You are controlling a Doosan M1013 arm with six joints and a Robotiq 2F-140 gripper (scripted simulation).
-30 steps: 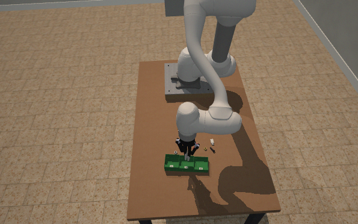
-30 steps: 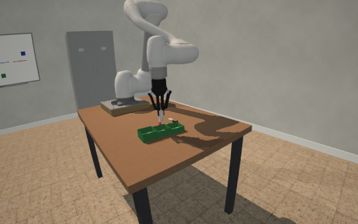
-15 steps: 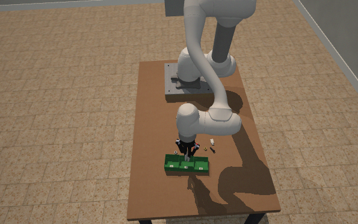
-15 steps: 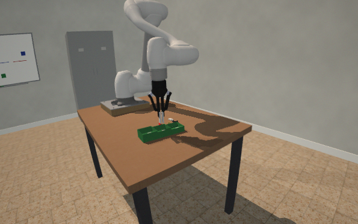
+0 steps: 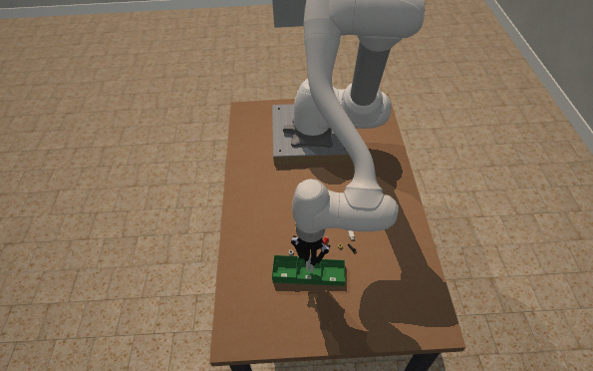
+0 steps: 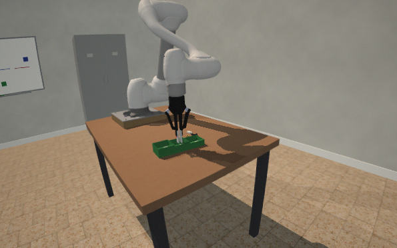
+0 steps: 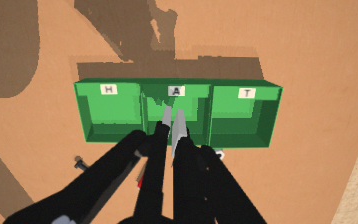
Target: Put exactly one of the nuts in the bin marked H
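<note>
Right now the green bin strip is 4 cm below my hand and 1 cm to the right of it. Round my hand: red cylinder (12 cm behind, 6 cm below, 5 cm to the left); silver nut (8 cm behind, 7 cm to the right, 6 cm below); black nut (11 cm behind, 6 cm below, 2 cm to the right).
</note>
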